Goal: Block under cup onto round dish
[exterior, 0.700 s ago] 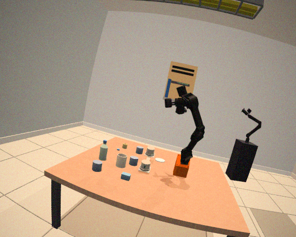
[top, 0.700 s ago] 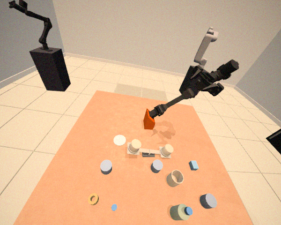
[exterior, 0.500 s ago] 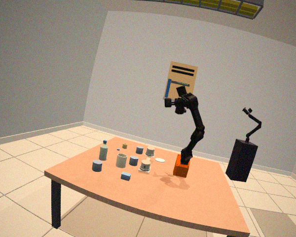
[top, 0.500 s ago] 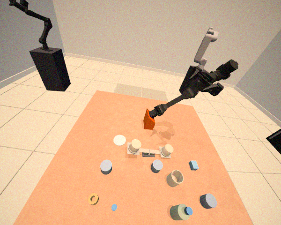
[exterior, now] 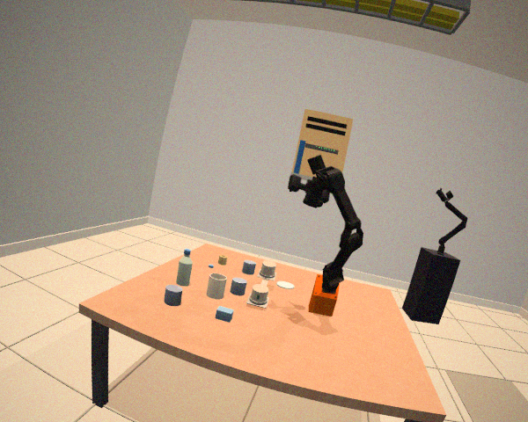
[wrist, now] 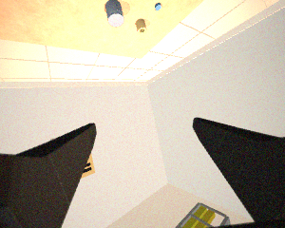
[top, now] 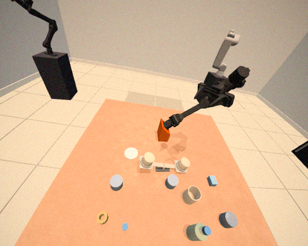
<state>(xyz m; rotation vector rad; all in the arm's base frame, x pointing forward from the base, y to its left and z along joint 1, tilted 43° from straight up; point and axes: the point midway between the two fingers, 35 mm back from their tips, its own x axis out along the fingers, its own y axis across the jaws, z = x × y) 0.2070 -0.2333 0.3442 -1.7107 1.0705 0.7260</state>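
Now: gripper tip 70 mm short of the pale block, 60 mm to the right of it and 480 mm above it. The rest, counted from my gripper tip: green bottle 430 mm ahead, 20 mm to the left, 400 mm below; white round dish 50 mm behind, 300 mm to the right, 510 mm below; blue block 180 mm ahead, 260 mm to the left, 500 mm below.
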